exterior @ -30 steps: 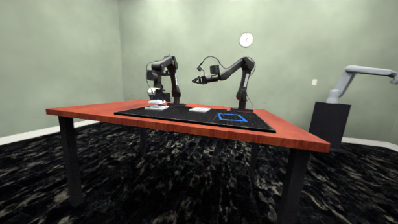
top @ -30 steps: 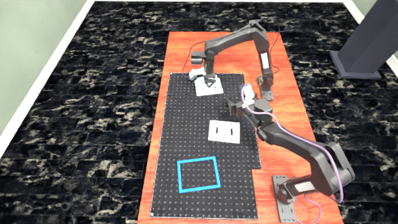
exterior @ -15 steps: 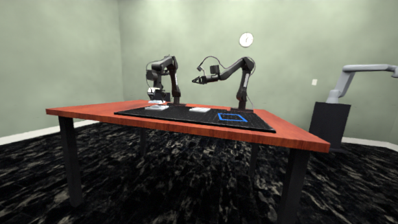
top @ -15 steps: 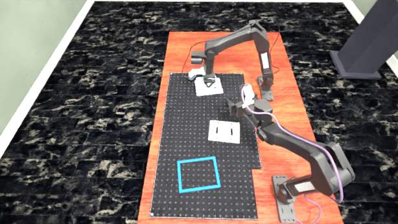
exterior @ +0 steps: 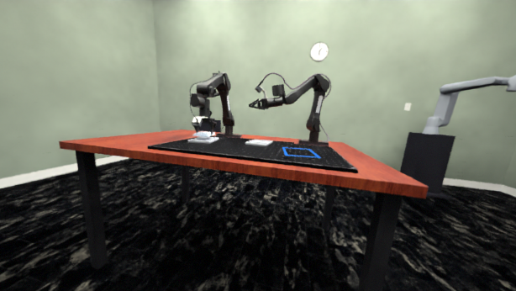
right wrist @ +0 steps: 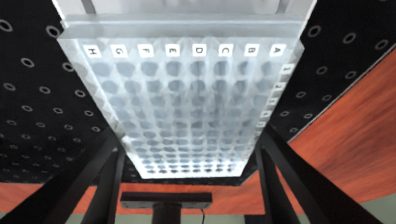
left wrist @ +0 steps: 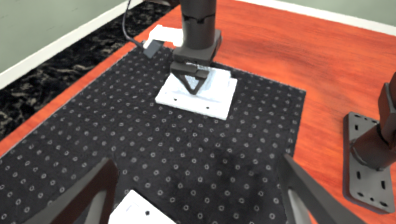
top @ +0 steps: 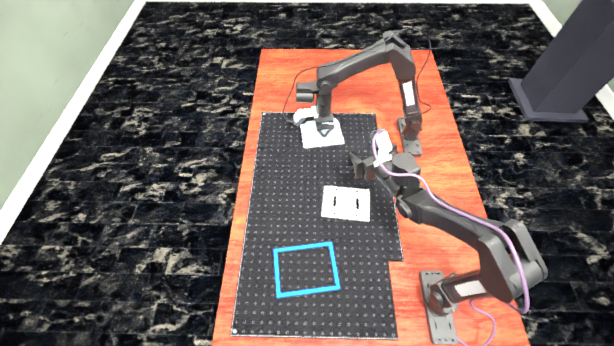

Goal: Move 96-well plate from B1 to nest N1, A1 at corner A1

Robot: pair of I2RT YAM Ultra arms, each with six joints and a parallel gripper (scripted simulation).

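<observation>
Now: the nest plate 40 mm below my right hand. From my right hand the other things lie so: 96-well plate: right at my right hand.
</observation>
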